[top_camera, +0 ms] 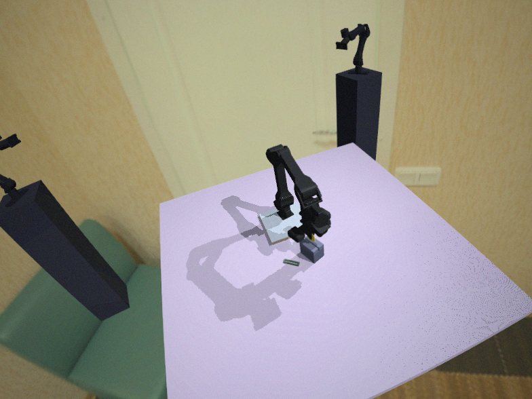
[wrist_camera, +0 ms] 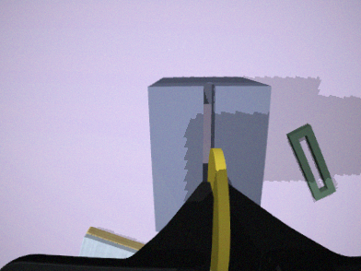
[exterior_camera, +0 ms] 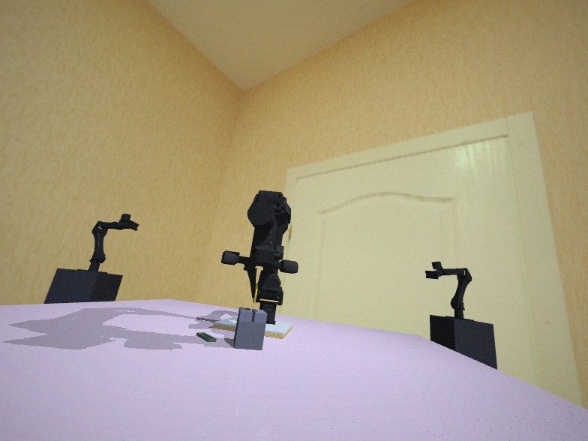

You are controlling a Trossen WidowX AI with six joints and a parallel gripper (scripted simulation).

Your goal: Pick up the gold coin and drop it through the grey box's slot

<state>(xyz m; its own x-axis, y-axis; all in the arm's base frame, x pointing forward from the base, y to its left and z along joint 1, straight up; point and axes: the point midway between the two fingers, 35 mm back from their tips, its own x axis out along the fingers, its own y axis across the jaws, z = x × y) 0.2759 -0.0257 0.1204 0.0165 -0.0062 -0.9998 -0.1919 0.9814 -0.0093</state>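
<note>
The gold coin lies 1 cm above my gripper tip.
</note>
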